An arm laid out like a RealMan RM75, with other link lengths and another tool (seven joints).
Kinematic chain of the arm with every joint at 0, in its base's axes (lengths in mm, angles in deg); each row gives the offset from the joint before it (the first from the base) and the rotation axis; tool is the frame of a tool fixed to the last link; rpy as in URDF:
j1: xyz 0 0 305.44 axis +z
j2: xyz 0 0 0 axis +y
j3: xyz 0 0 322.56 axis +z
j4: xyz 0 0 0 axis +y
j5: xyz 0 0 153.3 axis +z
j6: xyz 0 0 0 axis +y
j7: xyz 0 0 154.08 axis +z
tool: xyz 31 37 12 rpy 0 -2 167.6
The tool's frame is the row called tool.
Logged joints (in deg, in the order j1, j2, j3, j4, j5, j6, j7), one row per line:
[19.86 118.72 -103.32 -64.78 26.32 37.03 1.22]
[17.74 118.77 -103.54 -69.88 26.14 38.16 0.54]
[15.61 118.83 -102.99 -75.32 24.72 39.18 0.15]
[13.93 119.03 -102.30 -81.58 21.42 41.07 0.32]
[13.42 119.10 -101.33 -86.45 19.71 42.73 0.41]
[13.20 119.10 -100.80 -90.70 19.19 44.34 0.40]
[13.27 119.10 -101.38 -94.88 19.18 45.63 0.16]
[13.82 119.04 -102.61 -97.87 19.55 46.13 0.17]
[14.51 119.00 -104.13 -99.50 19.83 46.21 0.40]
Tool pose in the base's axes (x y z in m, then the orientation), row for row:
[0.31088 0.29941 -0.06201 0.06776 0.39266 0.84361 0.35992]
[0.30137 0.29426 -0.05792 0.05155 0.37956 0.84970 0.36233]
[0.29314 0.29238 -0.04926 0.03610 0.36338 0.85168 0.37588]
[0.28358 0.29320 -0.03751 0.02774 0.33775 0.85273 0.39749]
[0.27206 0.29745 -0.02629 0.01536 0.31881 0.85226 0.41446]
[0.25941 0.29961 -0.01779 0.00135 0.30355 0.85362 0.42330]
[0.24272 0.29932 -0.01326 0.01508 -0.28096 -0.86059 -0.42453]
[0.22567 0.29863 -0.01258 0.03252 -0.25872 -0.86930 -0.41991]
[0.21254 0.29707 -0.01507 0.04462 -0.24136 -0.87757 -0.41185]
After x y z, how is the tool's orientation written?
As a quaternion, w x y z.
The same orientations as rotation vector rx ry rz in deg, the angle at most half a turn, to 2 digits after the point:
[67.78 145.63 62.13]
[66.17 148.12 63.16]
[63.95 149.88 66.15]
[59.74 150.84 70.31]
[56.83 151.92 73.88]
[54.59 153.52 76.13]
[-50.09 -153.44 -75.69]
[-45.63 -153.32 -74.06]
[-42.25 -153.63 -72.10]

